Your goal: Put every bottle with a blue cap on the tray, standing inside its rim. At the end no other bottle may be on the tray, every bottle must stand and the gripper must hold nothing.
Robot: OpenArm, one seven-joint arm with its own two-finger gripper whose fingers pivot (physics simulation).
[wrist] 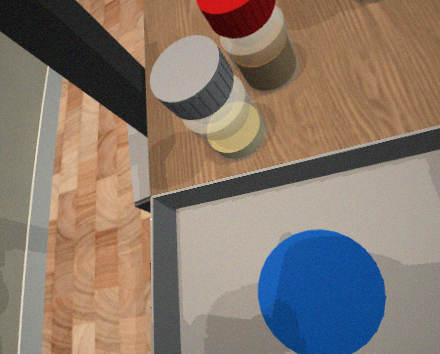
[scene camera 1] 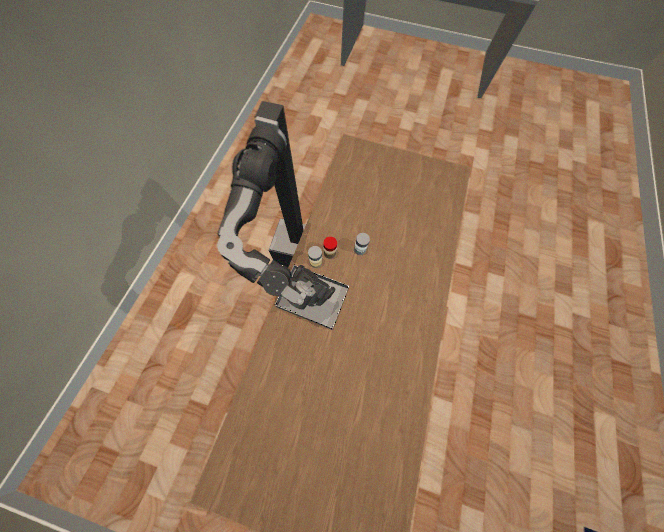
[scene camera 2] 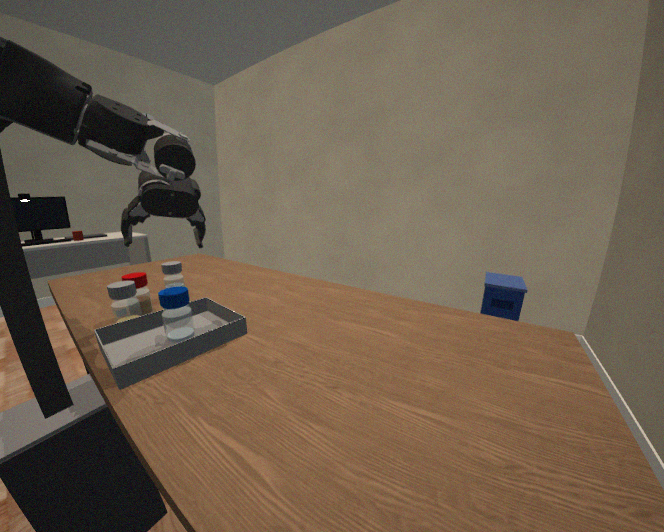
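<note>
A clear bottle with a blue cap point(scene camera 2: 175, 313) point(wrist: 322, 292) stands upright on the tray point(scene camera 1: 332, 324) point(scene camera 2: 182, 355) point(wrist: 166, 280), inside its rim; the arm hides it in scene camera 1. My gripper point(scene camera 2: 164, 243) is open and empty, well above the tray and the bottles; in scene camera 1 the hand covers part of the tray. Outside the tray, beside its rim, stands a grey-capped bottle with yellow contents point(scene camera 1: 315, 256) point(scene camera 2: 123, 299) point(wrist: 210, 95). Next to it stands a red-capped bottle point(scene camera 1: 330, 247) point(scene camera 2: 137, 290) point(wrist: 255, 42). Another grey-capped bottle point(scene camera 1: 361, 243) point(scene camera 2: 172, 274) stands farther off.
The tray and bottles are near one long edge of the wooden table point(scene camera 1: 343, 415) point(scene camera 2: 387, 421). The arm's black post point(scene camera 1: 288, 188) point(scene camera 2: 30, 310) point(wrist: 85, 65) stands beside that edge, close to the grey-capped bottle with yellow contents. A blue bin point(scene camera 2: 503, 296) is beyond the table.
</note>
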